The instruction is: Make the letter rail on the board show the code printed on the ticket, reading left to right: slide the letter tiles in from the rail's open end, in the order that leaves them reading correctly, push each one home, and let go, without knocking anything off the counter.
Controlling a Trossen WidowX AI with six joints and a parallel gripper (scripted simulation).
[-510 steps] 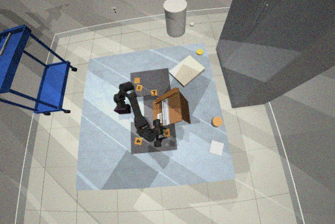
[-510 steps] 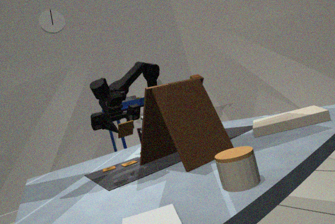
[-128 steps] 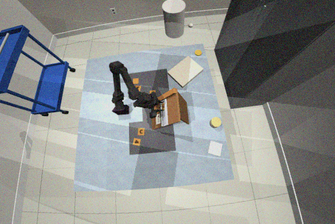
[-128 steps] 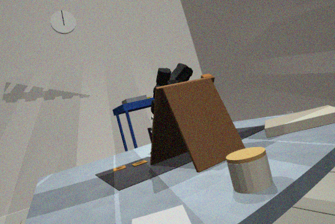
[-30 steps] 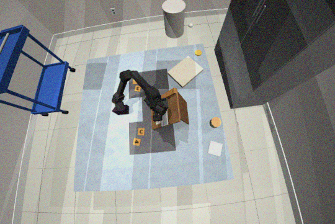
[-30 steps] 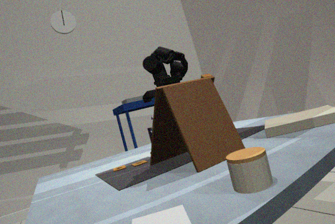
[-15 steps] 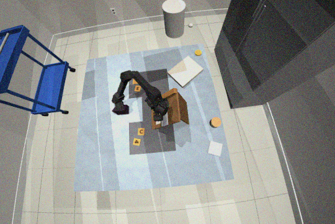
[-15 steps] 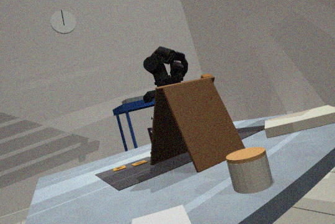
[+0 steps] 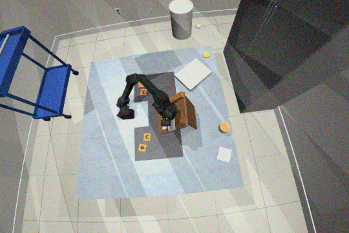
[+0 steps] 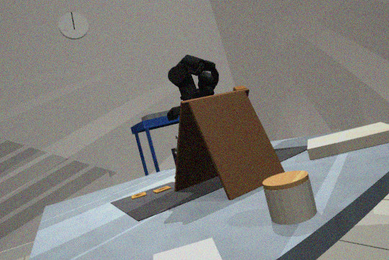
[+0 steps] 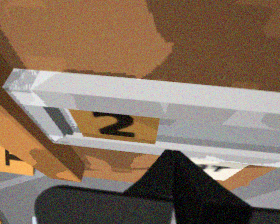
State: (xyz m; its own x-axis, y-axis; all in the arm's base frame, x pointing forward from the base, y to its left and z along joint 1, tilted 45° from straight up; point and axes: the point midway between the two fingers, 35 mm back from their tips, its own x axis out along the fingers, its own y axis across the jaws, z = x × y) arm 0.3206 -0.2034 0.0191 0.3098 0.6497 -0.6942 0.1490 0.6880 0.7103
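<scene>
Now: gripper tip 4 cm past the white ticket, 3 cm to the left of it and 9 cm above it. Also, from my gripper tip: cream slab: 29 cm ahead, 37 cm to the left, 15 cm below; then tan-lidded jar: 40 cm ahead, 17 cm to the right, 14 cm below; then white card: 34 cm ahead, 36 cm to the right, 17 cm below.
</scene>
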